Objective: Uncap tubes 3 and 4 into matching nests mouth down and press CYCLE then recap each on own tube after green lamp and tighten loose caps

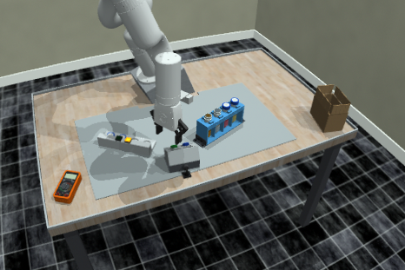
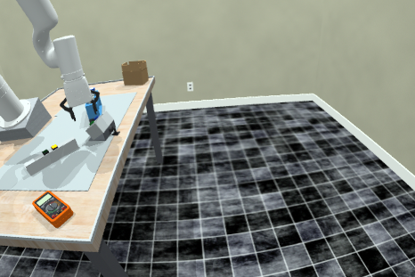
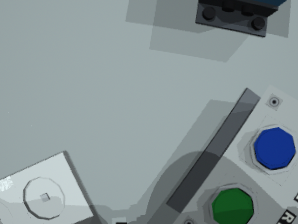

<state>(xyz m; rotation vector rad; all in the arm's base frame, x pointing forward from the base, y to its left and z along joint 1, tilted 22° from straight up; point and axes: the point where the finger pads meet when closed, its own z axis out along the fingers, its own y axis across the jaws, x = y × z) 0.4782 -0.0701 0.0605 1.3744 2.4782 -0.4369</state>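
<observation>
My gripper is now 5 cm above the green key, 2 cm to the right of it and 1 cm short of it. From my hand the other things lie so: blue key (6 cm to the left, 5 cm below, 1 cm ahead); then blue-and-white cap (19 cm to the right, 19 cm behind, 10 cm below); then key housing (6 cm below, 4 cm to the left, 3 cm ahead).
</observation>
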